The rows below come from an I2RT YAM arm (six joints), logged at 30 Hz.
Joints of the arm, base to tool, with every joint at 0 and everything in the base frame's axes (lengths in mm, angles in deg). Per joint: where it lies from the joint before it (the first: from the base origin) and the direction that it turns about. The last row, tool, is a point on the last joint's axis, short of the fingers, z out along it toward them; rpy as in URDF.
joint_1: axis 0 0 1 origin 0 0 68
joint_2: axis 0 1 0 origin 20 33.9 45.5
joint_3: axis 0 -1 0 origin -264 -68.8 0
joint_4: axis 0 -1 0 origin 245 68.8 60
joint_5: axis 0 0 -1 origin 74 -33.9 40.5
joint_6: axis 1 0 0 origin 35.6 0 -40.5
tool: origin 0 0 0 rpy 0 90 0
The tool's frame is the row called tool.
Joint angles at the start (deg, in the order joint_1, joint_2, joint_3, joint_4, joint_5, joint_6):
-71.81 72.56 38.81 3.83 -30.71 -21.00
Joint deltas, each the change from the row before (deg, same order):
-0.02 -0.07 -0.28 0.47 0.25 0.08
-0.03 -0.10 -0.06 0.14 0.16 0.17
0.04 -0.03 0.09 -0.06 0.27 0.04
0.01 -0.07 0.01 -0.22 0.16 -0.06
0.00 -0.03 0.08 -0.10 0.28 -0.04
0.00 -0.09 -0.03 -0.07 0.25 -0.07
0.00 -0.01 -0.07 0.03 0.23 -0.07
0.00 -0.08 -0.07 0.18 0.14 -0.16
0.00 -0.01 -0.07 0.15 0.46 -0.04
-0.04 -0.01 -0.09 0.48 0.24 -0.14
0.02 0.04 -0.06 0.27 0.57 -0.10
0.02 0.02 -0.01 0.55 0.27 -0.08
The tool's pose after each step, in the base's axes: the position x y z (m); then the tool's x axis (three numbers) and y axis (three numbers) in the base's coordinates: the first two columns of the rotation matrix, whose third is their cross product. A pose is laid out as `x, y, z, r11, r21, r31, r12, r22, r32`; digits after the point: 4 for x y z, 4 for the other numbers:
0.1008, -0.2493, 0.2264, -0.3875, 0.1938, -0.9013, 0.5816, 0.8099, -0.0760
0.1005, -0.2492, 0.2267, -0.3855, 0.1942, -0.9020, 0.5851, 0.8074, -0.0762
0.1006, -0.2493, 0.2272, -0.3861, 0.1945, -0.9017, 0.5880, 0.8051, -0.0781
0.1005, -0.2491, 0.2271, -0.3882, 0.1963, -0.9004, 0.5892, 0.8041, -0.0787
0.1004, -0.2492, 0.2275, -0.3898, 0.1965, -0.8997, 0.5922, 0.8017, -0.0814
0.1002, -0.2490, 0.2276, -0.3916, 0.1966, -0.8989, 0.5946, 0.7996, -0.0842
0.1000, -0.2490, 0.2273, -0.3935, 0.1969, -0.8980, 0.5967, 0.7978, -0.0866
0.0999, -0.2489, 0.2275, -0.3949, 0.1923, -0.8984, 0.5973, 0.7967, -0.0920
0.0997, -0.2490, 0.2273, -0.3969, 0.1921, -0.8976, 0.6023, 0.7924, -0.0967
0.0995, -0.2494, 0.2275, -0.3973, 0.1854, -0.8988, 0.6048, 0.7895, -0.1045
0.0994, -0.2497, 0.2274, -0.4001, 0.1835, -0.8979, 0.6103, 0.7843, -0.1117
0.0995, -0.2503, 0.2281, -0.3996, 0.1755, -0.8997, 0.6128, 0.7811, -0.1198

